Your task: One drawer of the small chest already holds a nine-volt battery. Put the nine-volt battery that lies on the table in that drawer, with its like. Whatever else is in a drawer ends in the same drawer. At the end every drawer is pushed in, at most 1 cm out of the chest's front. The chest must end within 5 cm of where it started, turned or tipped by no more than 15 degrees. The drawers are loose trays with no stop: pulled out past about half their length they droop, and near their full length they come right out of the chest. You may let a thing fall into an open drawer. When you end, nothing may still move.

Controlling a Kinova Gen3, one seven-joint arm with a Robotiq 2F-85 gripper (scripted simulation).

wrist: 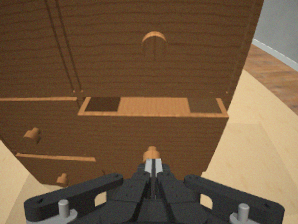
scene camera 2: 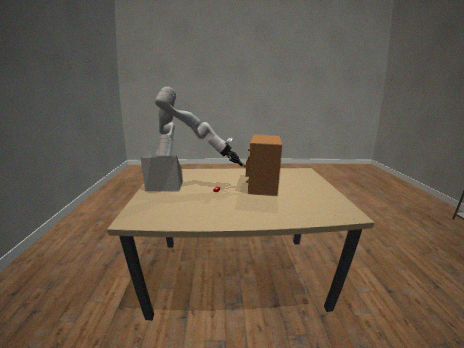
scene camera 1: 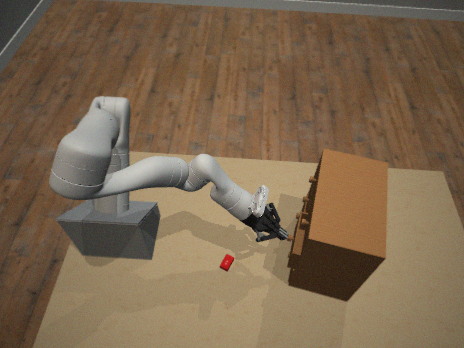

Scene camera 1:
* my gripper: 285, 237
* brown chest: 347, 238
